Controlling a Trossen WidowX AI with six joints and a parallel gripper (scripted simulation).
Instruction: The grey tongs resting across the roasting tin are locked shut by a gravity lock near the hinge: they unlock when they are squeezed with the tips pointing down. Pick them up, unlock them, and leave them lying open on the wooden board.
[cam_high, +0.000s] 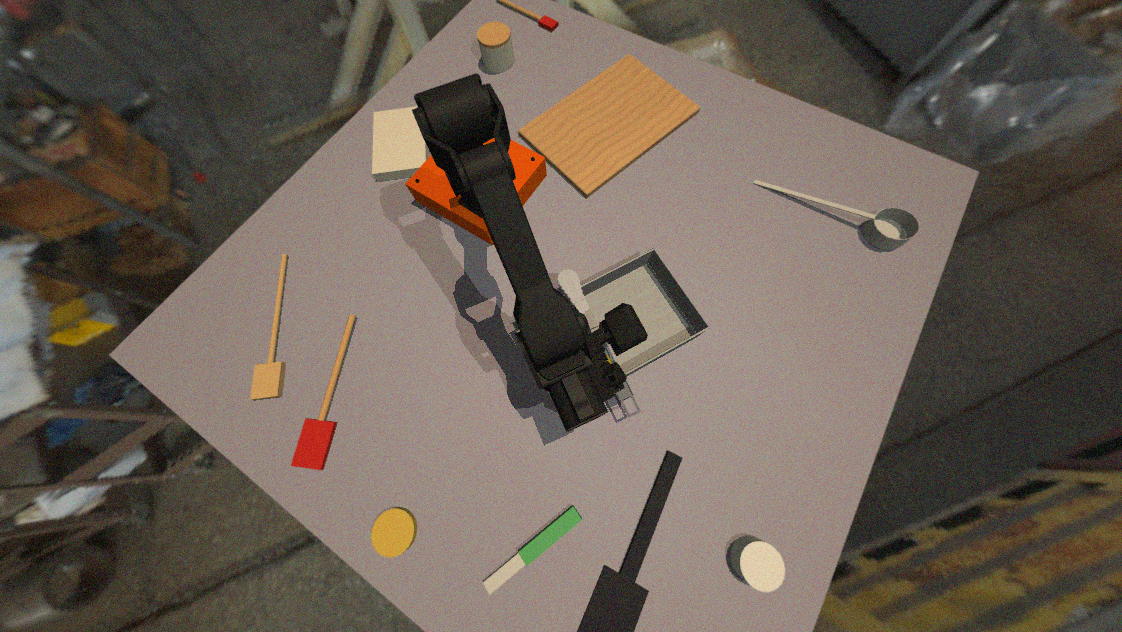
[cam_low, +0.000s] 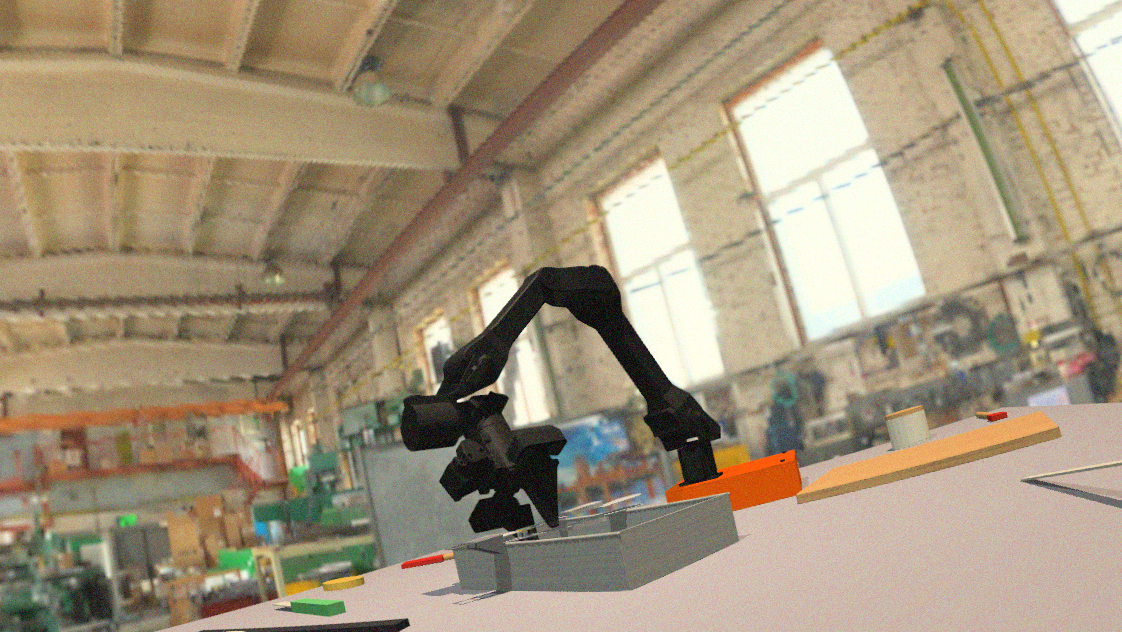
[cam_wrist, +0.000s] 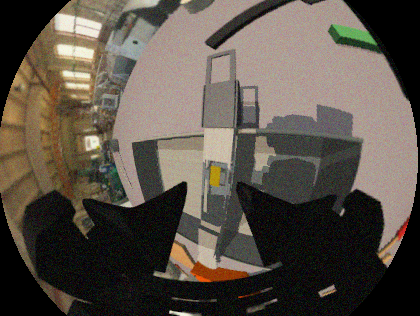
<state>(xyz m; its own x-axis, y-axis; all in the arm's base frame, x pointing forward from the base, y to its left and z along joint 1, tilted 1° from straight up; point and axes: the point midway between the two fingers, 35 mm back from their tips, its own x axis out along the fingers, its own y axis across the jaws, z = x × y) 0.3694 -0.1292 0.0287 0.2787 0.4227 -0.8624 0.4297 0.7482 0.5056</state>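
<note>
My gripper tip is now 1 cm short of the yellow lock piece, 2 cm to the left of it and 2 cm below it. Also, from my gripper tip: black spatula: 22 cm ahead, 26 cm to the right, 5 cm below; then cream cylinder: 37 cm ahead, 14 cm to the right, 3 cm below; then grey roasting tin: 2 cm behind, 4 cm to the left, 2 cm below.
</note>
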